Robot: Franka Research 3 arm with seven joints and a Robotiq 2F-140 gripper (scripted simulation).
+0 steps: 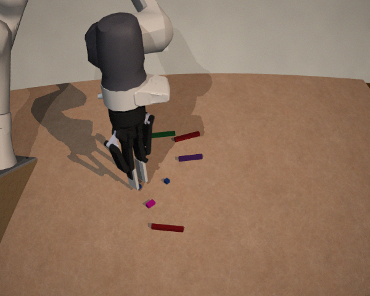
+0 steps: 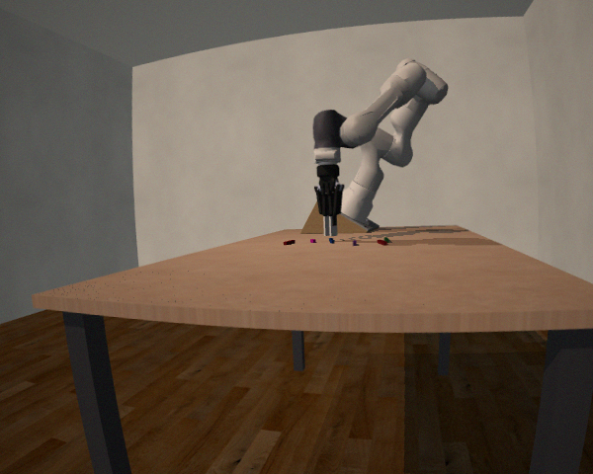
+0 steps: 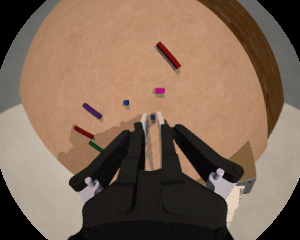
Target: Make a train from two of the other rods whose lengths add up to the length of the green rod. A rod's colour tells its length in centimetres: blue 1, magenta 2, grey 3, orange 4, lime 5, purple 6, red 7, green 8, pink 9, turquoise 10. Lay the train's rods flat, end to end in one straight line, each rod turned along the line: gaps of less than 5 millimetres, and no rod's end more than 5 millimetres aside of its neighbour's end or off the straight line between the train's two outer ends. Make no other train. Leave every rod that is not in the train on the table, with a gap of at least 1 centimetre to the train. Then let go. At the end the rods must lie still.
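The magenta rod lies 3 cm ahead of my hand, 5 cm to the right of it and 5 cm below it. The rest, counted from my hand: purple rod 13 cm ahead, 9 cm to the left, 5 cm below; green rod 5 cm ahead, 19 cm to the left, 5 cm below.
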